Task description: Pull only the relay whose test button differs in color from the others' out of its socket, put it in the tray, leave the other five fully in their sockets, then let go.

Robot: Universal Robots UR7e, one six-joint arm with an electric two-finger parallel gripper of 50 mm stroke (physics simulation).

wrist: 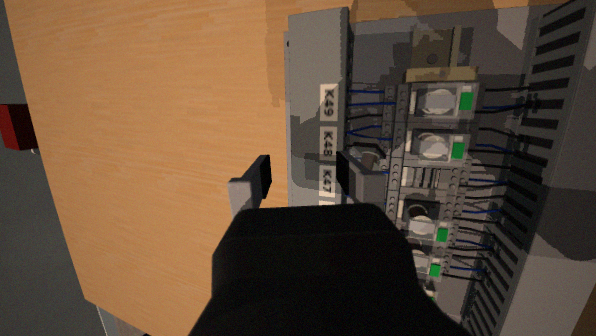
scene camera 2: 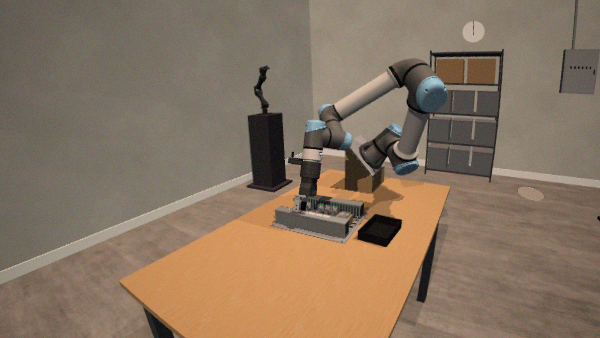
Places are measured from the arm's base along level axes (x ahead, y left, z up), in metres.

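Pixels of known places: gripper, between the fingertips: [wrist: 303,166] [scene camera 2: 299,210]; arm's base, origin of its link: [scene camera 2: 369,157].
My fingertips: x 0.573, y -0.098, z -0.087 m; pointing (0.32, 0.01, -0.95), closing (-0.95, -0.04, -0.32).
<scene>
Ahead of a thing's pixels: the offset from my fingertips to its top centre. "spot": to the spot under its first point. Level surfaces: height alone.
My gripper [scene camera 2: 304,205] [wrist: 303,166] is open and empty. Its fingers stand on either side of the grey label duct @[dx -0.008, dy +0.041, dz -0.009 m] [wrist: 316,60]. One finger is over the wood beside it, the other near a loose relay. The loose relay @[dx -0.045, dy +0.005, dz -0.013 m] [wrist: 369,159] lies out of its socket between the duct and the socket row, partly hidden by that finger; its test button does not show. A socket without a relay @[dx -0.094, dy +0.028, dz -0.040 m] [wrist: 424,177] is in the row near label K47. Relays with green buttons @[dx -0.093, dy -0.047, dz -0.003 m] [wrist: 436,102] @[dx -0.093, dy -0.017, dz -0.003 m] [wrist: 433,147] @[dx -0.094, dy +0.043, dz -0.003 m] [wrist: 421,227] sit in the row; the lowest are partly hidden. The black tray @[spot: dx +0.000, dy +0.290, dz -0.064 m] [scene camera 2: 372,241] holds nothing visible.
A slotted wiring duct @[dx -0.179, dy +0.041, dz -0.009 m] [wrist: 552,105] runs along the other side of the row, with wires between. A low grey duct wall [scene camera 2: 311,221] faces the scene camera. The tray stands on the table @[dz -0.072 m] [scene camera 2: 270,270] beside the panel. A red block [wrist: 18,126] shows beyond the table edge.
</scene>
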